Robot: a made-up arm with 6 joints.
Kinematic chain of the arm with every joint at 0, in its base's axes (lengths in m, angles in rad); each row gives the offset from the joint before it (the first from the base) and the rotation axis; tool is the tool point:
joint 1: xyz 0 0 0.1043 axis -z
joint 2: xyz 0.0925 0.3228 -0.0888 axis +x
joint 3: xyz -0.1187 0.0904 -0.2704 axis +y
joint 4: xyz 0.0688 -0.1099 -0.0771 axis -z
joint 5: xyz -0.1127 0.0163 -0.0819 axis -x
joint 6: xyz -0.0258 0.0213 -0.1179 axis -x
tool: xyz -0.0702 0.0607 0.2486
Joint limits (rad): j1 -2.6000..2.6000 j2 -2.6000..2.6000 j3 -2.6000..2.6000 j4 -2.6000..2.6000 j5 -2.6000..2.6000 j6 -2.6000..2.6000
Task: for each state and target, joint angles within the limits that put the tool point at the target. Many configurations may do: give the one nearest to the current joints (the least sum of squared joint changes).
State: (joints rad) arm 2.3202 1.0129 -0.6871 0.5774 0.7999 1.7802
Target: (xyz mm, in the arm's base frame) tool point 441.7 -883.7 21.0
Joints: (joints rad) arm 2.3371 1.2245 -0.8949 0.6907 0.6161 1.6014
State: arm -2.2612 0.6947 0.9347 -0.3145 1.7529 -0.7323
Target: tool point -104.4 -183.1 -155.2
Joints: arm -2.3476 0.0719 1.0182 -0.6882 1.4622 -1.1929
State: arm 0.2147 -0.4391 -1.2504 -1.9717 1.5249 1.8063
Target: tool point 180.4 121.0 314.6
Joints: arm 0.4200 -0.6632 -1.9348 -1.3542 1.7712 2.1884
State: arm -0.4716 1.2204 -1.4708 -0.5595 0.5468 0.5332
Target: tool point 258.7 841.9 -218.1
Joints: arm 0.0433 1.1271 -1.2705 -0.6513 0.6996 0.8898
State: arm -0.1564 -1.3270 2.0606 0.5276 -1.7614 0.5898
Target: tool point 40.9 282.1 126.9
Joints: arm 0.1542 -1.8500 2.1787 0.3424 -2.2087 0.2991
